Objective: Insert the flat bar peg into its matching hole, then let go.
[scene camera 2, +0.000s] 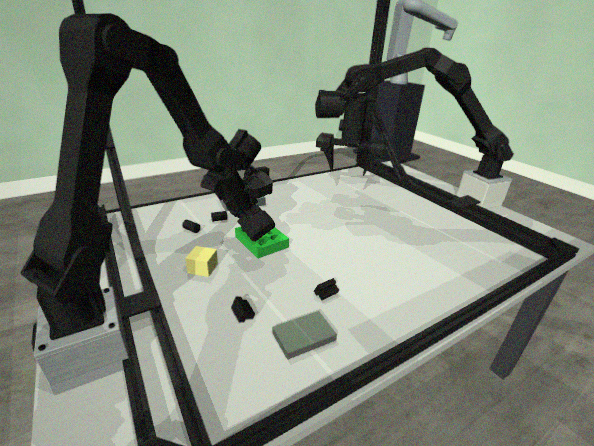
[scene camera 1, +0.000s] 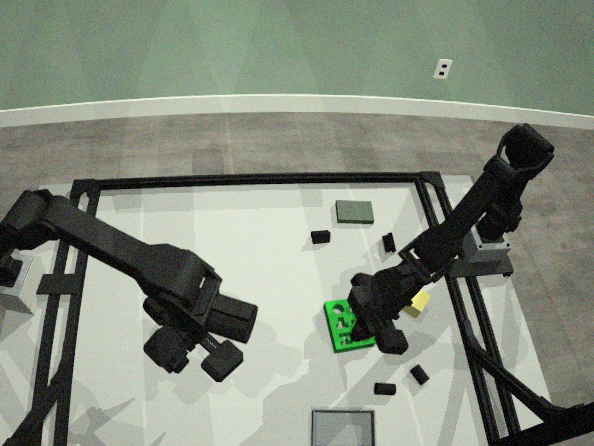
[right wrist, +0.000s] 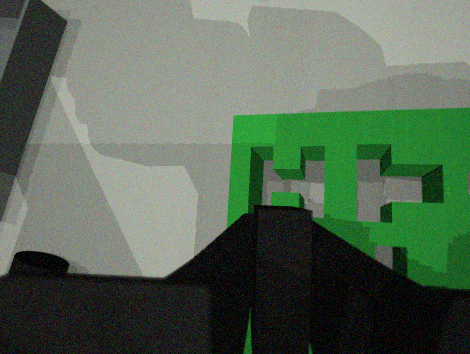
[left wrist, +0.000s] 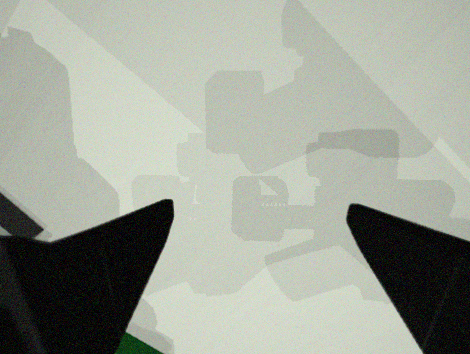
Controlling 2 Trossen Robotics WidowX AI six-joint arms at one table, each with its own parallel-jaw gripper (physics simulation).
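Observation:
The green board (scene camera 1: 330,320) (scene camera 2: 272,250) (right wrist: 345,127) with shaped holes lies on the table; its corner also shows in the left wrist view (left wrist: 135,345). My right gripper (right wrist: 273,227) is shut on the black flat bar peg (right wrist: 284,250), which stands upright between the fingers over the near part of the board, beside an H-shaped hole. The fingers and peg hide the board beneath them, so the bar's hole and the peg's lower end cannot be made out. My left gripper (left wrist: 259,209) is open and empty, high above the table, left of the board in scene camera 1.
A yellow block (scene camera 1: 419,304) (scene camera 2: 201,261) lies beside the board. Black pegs (scene camera 1: 320,236) (scene camera 1: 389,242) (scene camera 1: 419,374) (scene camera 1: 385,388) lie around it. A grey-green block (scene camera 1: 354,212) (scene camera 2: 304,334) lies toward the table's far edge in scene camera 1, and a grey tray (scene camera 1: 343,411) at its near side.

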